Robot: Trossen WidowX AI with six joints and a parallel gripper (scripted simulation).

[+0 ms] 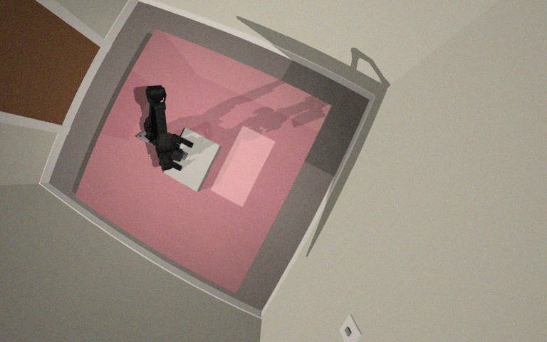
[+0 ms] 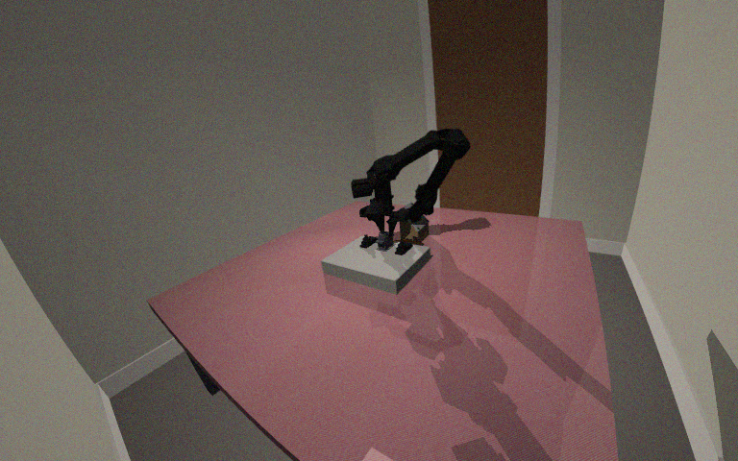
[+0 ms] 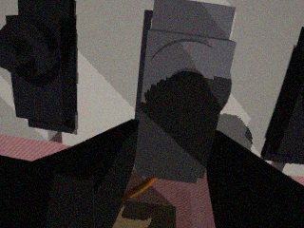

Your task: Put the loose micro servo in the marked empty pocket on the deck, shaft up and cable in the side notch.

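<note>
Now: gripper tip 12 cm short of the light grey deck, 6 cm above it and 1 cm to the right of it.
</note>
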